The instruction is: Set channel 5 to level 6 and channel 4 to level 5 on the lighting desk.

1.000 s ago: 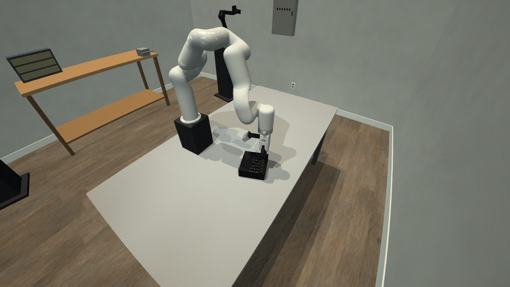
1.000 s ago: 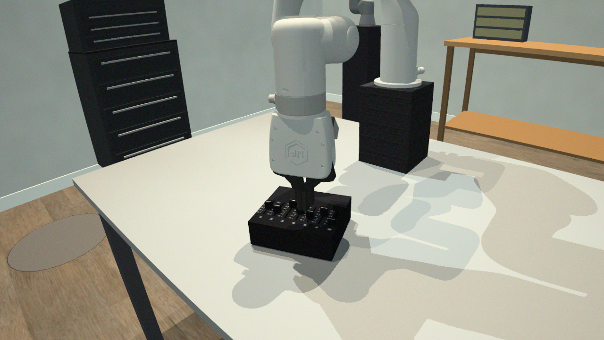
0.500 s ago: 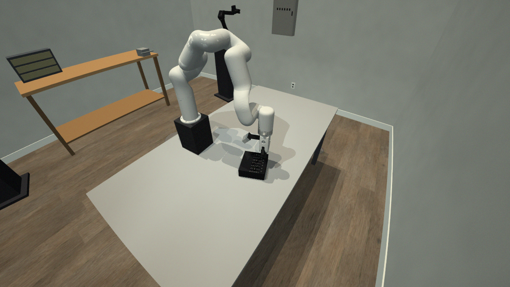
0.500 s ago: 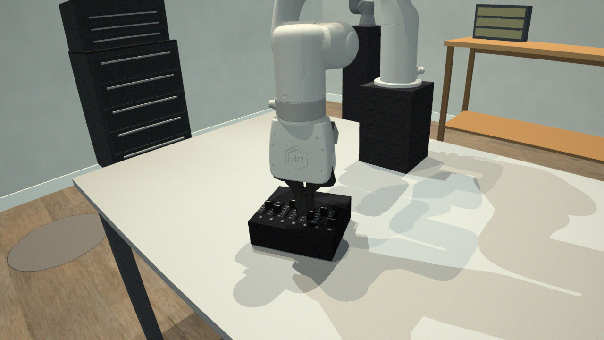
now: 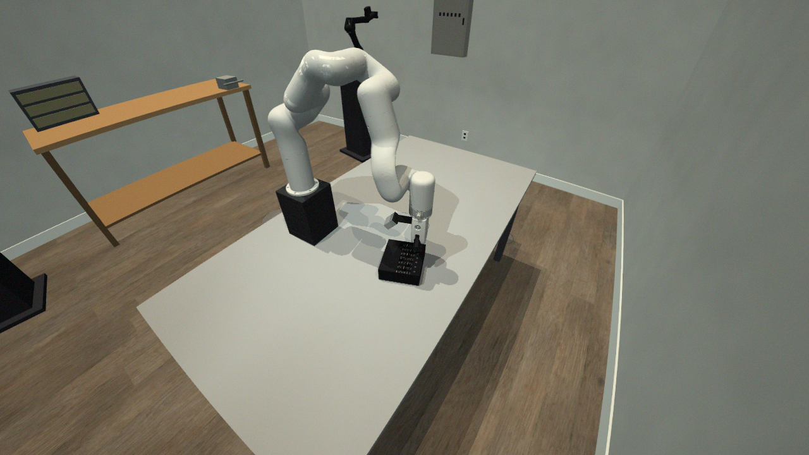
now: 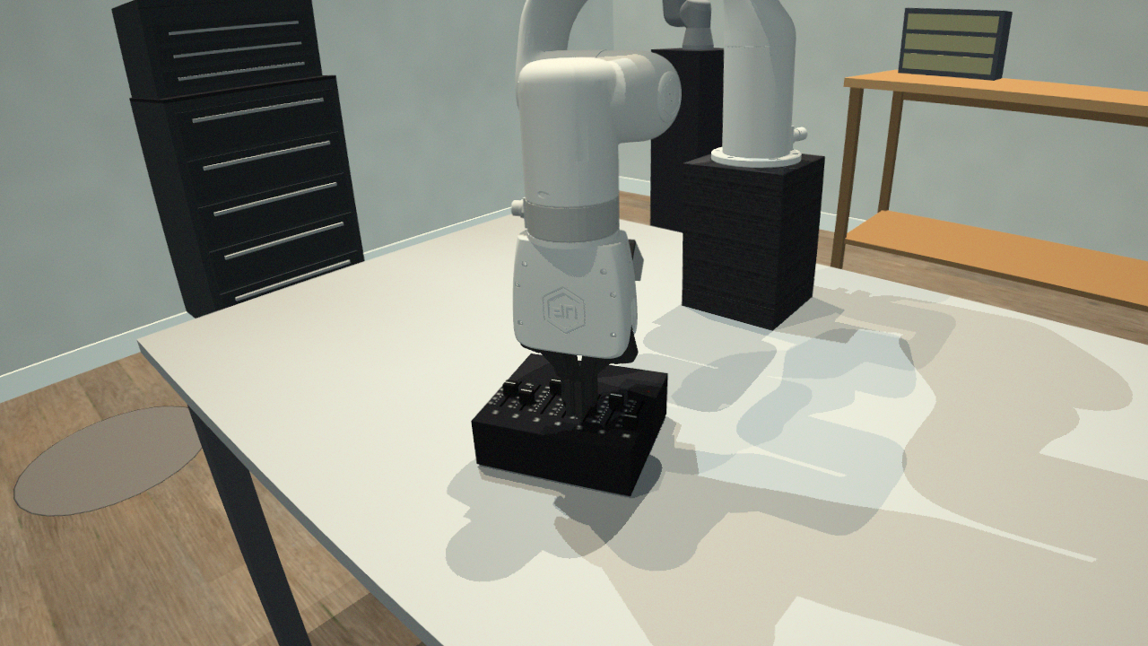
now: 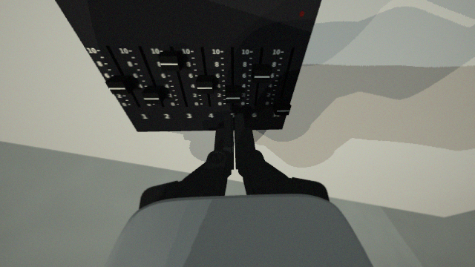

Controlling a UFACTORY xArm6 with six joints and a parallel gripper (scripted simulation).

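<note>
My hand is 20 mm past the channel 5 fader cap, 10 mm to the left of it and 30 mm above it. Round my hand: master fader cap: 30 mm behind, 30 mm to the left, 30 mm below; channel 4 cap: 20 mm behind, 40 mm to the right, 30 mm below; channel 6 fader cap: 50 mm behind, 10 mm to the right, 30 mm below.
</note>
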